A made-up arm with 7 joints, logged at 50 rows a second.
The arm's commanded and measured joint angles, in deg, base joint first. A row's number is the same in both.
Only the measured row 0 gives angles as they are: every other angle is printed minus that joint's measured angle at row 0.
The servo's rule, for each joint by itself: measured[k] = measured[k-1] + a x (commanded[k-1-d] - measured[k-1]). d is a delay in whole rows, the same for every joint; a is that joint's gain. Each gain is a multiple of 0.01, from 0.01 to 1. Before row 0 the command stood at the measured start. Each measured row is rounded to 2 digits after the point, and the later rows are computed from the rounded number. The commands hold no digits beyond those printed.
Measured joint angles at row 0:
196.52, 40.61, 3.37, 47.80, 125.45, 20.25, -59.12
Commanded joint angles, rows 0 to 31:
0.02, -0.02, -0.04, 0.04, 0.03, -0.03, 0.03
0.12, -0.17, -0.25, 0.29, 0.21, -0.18, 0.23
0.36, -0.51, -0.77, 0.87, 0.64, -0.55, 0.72
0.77, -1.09, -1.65, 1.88, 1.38, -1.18, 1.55
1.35, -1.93, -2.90, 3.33, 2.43, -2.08, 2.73
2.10, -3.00, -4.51, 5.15, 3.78, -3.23, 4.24
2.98, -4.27, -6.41, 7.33, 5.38, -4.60, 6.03
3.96, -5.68, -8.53, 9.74, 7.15, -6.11, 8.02
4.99, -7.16, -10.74, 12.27, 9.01, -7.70, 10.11
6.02, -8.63, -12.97, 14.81, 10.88, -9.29, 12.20
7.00, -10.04, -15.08, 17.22, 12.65, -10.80, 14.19
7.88, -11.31, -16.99, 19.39, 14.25, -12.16, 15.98
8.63, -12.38, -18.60, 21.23, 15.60, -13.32, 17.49
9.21, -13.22, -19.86, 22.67, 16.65, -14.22, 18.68
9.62, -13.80, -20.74, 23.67, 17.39, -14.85, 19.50
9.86, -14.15, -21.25, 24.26, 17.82, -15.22, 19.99
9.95, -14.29, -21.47, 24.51, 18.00, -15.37, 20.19
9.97, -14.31, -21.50, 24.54, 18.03, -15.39, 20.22
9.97, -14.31, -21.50, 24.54, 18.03, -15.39, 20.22
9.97, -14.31, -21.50, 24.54, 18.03, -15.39, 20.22
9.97, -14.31, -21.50, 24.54, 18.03, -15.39, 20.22
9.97, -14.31, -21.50, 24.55, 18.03, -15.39, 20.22
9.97, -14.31, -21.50, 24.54, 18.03, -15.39, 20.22
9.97, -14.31, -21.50, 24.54, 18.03, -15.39, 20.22
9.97, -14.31, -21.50, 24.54, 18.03, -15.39, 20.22
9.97, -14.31, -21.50, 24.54, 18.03, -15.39, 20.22
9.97, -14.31, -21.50, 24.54, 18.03, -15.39, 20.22
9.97, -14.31, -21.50, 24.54, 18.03, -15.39, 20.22
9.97, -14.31, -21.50, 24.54, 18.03, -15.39, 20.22
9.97, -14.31, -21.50, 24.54, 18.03, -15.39, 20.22
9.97, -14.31, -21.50, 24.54, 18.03, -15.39, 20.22
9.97, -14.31, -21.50, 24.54, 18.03, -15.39, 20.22
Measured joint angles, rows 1 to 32:
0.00, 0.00, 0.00, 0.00, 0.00, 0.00, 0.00
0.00, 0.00, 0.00, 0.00, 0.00, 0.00, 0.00
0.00, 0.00, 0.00, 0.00, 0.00, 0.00, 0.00
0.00, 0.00, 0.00, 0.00, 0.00, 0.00, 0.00
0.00, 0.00, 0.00, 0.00, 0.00, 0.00, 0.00
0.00, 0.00, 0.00, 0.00, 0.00, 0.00, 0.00
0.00, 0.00, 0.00, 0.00, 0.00, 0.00, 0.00
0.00, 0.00, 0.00, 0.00, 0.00, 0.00, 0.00
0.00, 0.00, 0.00, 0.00, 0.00, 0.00, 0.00
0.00, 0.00, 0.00, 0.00, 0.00, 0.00, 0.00
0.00, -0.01, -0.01, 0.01, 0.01, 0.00, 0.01
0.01, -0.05, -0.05, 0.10, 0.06, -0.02, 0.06
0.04, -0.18, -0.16, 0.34, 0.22, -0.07, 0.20
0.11, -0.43, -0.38, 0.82, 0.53, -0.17, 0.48
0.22, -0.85, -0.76, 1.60, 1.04, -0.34, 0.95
0.39, -1.45, -1.32, 2.70, 1.78, -0.60, 1.64
0.62, -2.24, -2.08, 4.14, 2.75, -0.96, 2.56
0.92, -3.20, -3.05, 5.88, 3.94, -1.42, 3.71
1.29, -4.31, -4.20, 7.86, 5.31, -1.99, 5.05
1.72, -5.52, -5.52, 10.01, 6.81, -2.65, 6.55
2.20, -6.79, -6.95, 12.25, 8.39, -3.38, 8.15
2.71, -8.06, -8.46, 14.46, 9.97, -4.17, 9.79
3.24, -9.27, -9.98, 16.56, 11.49, -4.99, 11.41
3.78, -10.38, -11.46, 18.45, 12.88, -5.82, 12.94
4.31, -11.34, -12.85, 20.07, 14.10, -6.63, 14.32
4.81, -12.13, -14.11, 21.37, 15.10, -7.40, 15.51
5.27, -12.73, -15.21, 22.34, 15.88, -8.12, 16.49
5.69, -13.17, -16.15, 23.02, 16.46, -8.77, 17.27
6.08, -13.49, -16.95, 23.49, 16.88, -9.37, 17.89
6.43, -13.72, -17.63, 23.82, 17.19, -9.91, 18.38
6.75, -13.89, -18.21, 24.04, 17.42, -10.40, 18.77
7.04, -14.01, -18.70, 24.20, 17.58, -10.85, 19.07
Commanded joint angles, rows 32 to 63:
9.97, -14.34, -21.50, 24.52, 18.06, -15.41, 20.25
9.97, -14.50, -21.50, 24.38, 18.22, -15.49, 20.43
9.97, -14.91, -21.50, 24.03, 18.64, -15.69, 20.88
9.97, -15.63, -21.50, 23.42, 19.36, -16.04, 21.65
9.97, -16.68, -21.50, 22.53, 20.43, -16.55, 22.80
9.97, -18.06, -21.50, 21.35, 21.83, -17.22, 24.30
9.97, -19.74, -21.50, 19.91, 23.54, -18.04, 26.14
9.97, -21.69, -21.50, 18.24, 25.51, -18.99, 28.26
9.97, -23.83, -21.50, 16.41, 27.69, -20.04, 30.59
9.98, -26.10, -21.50, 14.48, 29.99, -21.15, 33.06
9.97, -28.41, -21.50, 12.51, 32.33, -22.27, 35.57
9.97, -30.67, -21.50, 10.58, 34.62, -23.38, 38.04
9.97, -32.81, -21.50, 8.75, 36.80, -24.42, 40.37
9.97, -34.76, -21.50, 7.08, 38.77, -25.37, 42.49
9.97, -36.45, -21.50, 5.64, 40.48, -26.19, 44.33
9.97, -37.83, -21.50, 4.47, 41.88, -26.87, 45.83
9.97, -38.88, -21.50, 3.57, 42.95, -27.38, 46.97
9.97, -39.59, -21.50, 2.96, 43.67, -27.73, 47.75
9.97, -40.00, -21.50, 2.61, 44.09, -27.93, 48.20
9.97, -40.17, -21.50, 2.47, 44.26, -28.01, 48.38
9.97, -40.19, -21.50, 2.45, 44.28, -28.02, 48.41
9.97, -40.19, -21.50, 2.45, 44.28, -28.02, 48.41
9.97, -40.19, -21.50, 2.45, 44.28, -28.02, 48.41
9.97, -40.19, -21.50, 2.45, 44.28, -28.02, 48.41
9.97, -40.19, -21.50, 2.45, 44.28, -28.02, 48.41
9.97, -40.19, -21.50, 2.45, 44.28, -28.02, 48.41
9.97, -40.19, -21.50, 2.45, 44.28, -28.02, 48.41
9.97, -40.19, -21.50, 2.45, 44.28, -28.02, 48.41
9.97, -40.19, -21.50, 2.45, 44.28, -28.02, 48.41
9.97, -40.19, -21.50, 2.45, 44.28, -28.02, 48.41
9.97, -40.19, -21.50, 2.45, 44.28, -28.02, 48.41
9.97, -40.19, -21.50, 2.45, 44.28, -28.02, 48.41
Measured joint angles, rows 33 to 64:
7.30, -14.09, -19.12, 24.31, 17.70, -11.26, 19.31
7.54, -14.15, -19.48, 24.38, 17.79, -11.63, 19.50
7.76, -14.19, -19.78, 24.43, 17.85, -11.97, 19.65
7.96, -14.22, -20.04, 24.46, 17.90, -12.28, 19.77
8.14, -14.25, -20.26, 24.48, 17.94, -12.56, 19.86
8.30, -14.27, -20.45, 24.50, 17.96, -12.81, 19.94
8.45, -14.28, -20.61, 24.51, 17.98, -13.04, 20.00
8.59, -14.29, -20.74, 24.52, 17.99, -13.25, 20.05
8.71, -14.30, -20.85, 24.53, 18.00, -13.44, 20.09
8.82, -14.30, -20.95, 24.53, 18.01, -13.62, 20.12
8.92, -14.31, -21.03, 24.53, 18.02, -13.78, 20.15
9.01, -14.36, -21.10, 24.48, 18.07, -13.93, 20.21
9.10, -14.51, -21.16, 24.34, 18.22, -14.09, 20.35
9.18, -14.82, -21.21, 24.05, 18.53, -14.27, 20.62
9.25, -15.34, -21.25, 23.58, 19.04, -14.48, 21.08
9.31, -16.10, -21.29, 22.89, 19.79, -14.73, 21.76
9.37, -17.12, -21.32, 21.97, 20.80, -15.03, 22.68
9.42, -18.40, -21.35, 20.81, 22.07, -15.39, 23.85
9.47, -19.92, -21.37, 19.45, 23.59, -15.81, 25.27
9.52, -21.65, -21.39, 17.91, 25.32, -16.29, 26.91
9.56, -23.54, -21.41, 16.24, 27.21, -16.83, 28.73
9.60, -25.54, -21.42, 14.49, 29.21, -17.42, 30.69
9.63, -27.58, -21.43, 12.71, 31.26, -18.05, 32.72
9.66, -29.59, -21.44, 10.96, 33.29, -18.71, 34.77
9.69, -31.51, -21.45, 9.31, 35.23, -19.38, 36.78
9.72, -33.28, -21.46, 7.81, 37.03, -20.05, 38.68
9.74, -34.85, -21.47, 6.50, 38.63, -20.71, 40.42
9.76, -36.18, -21.47, 5.40, 39.99, -21.34, 41.96
9.78, -37.25, -21.47, 4.54, 41.10, -21.93, 43.27
9.80, -38.07, -21.47, 3.90, 41.95, -22.48, 44.34
9.82, -38.66, -21.47, 3.45, 42.58, -22.98, 45.19
9.83, -39.09, -21.47, 3.14, 43.04, -23.43, 45.87

